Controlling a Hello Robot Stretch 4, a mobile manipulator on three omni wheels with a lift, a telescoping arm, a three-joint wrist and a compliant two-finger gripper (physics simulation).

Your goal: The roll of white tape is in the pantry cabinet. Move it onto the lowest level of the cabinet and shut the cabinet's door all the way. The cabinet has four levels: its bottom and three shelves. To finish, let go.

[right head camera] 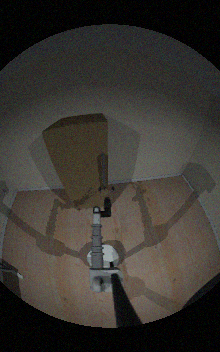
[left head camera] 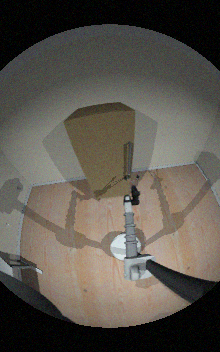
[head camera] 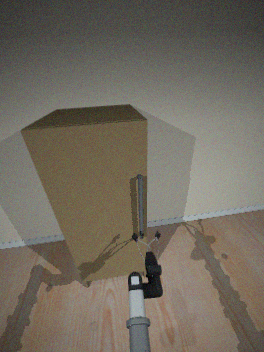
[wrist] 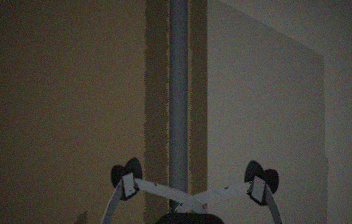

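Observation:
The tan pantry cabinet stands against the wall with its door looking shut. A grey vertical bar handle runs along the door's right side. My gripper is open, with nothing held between its fingertips. In the wrist view the handle stands upright between the two fingertips in the picture; whether it is within their depth I cannot tell. The roll of white tape and the cabinet's inside levels do not show.
The pale wall is behind the cabinet, with a white baseboard above the wooden floor. Shadows of the cabinet and arm fall on wall and floor. A grey flat-edged object shows at the lower left of the left head view.

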